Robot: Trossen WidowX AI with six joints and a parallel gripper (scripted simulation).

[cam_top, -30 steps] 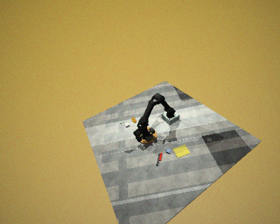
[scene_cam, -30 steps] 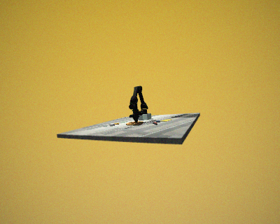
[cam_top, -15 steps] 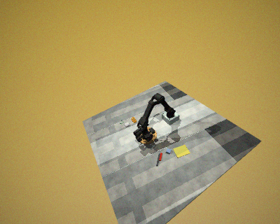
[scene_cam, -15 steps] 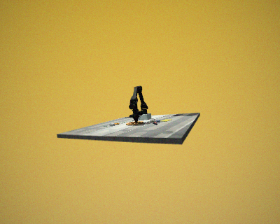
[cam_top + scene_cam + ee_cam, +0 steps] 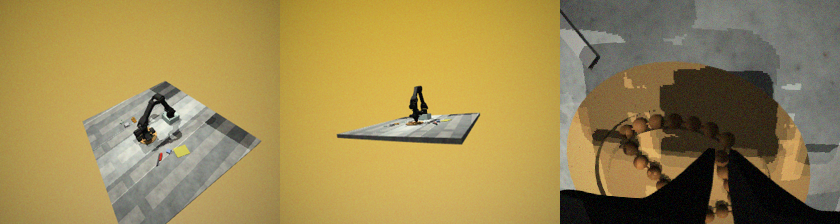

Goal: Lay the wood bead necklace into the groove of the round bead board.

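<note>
Right now my gripper tip is 20 mm past the round bead board, 50 mm to the left of it and 10 mm above it. The rest, counted from my gripper tip: thin grey stick (150 mm behind, 80 mm to the left, 20 mm below); red-handled tool (20 mm behind, 220 mm to the left, 10 mm below); small blue block (130 mm behind, 200 mm to the left, 10 mm below).
</note>
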